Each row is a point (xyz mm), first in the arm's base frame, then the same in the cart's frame.
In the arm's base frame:
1: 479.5 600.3 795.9
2: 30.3 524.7 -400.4
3: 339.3 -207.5 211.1
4: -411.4 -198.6 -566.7
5: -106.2 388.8 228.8
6: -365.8 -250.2 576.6
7: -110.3 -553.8 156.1
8: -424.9 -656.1 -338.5
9: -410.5 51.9 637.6
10: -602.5 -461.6 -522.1
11: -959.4 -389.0 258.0
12: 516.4 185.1 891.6
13: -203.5 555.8 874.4
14: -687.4 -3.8 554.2
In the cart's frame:
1: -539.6 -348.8 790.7
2: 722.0 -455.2 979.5
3: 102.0 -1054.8 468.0
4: 1147.6 -821.5 323.3
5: 260.3 -329.7 527.7
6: 144.9 -603.2 -185.4
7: 404.1 -1090.9 -14.3
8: 996.4 -1119.0 -64.3
9: 89.4 -324.2 -58.8
10: 1227.2 -911.5 17.9
11: 728.7 -460.4 -519.8
12: -605.6 -674.0 520.8
13: -260.6 17.5 278.2
14: 304.9 -234.1 -238.2

